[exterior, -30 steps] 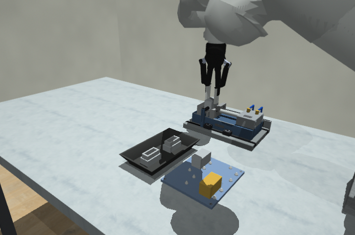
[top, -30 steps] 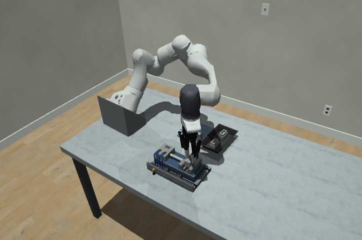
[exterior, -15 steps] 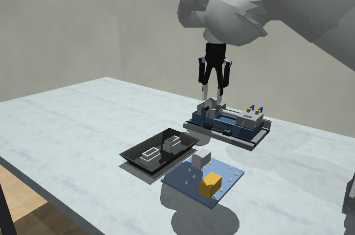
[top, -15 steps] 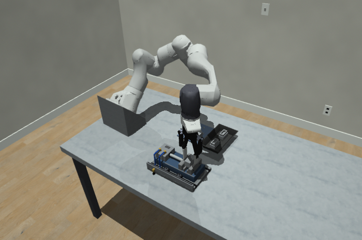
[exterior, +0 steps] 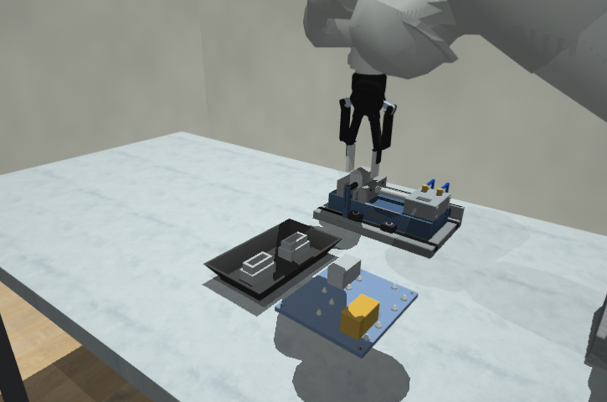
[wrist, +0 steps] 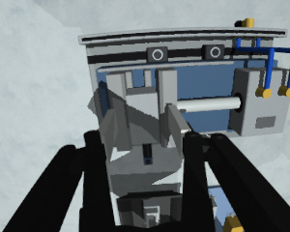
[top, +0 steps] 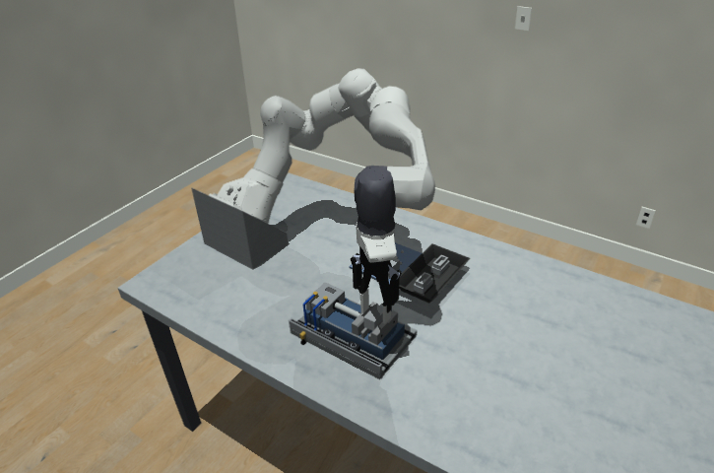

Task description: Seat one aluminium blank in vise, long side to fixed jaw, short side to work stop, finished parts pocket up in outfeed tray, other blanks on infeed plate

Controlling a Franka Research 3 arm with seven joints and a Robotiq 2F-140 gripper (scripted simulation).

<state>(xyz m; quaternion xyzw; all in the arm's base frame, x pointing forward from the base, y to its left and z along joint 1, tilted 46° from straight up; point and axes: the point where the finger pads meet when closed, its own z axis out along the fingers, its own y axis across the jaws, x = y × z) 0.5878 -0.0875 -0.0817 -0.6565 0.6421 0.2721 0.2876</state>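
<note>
Now: hand 6 cm above the fixed jaw and 3 cm short of it. From my hand the other things lie so: brass blank (36 cm to the left, 22 cm behind, 11 cm below).
</note>
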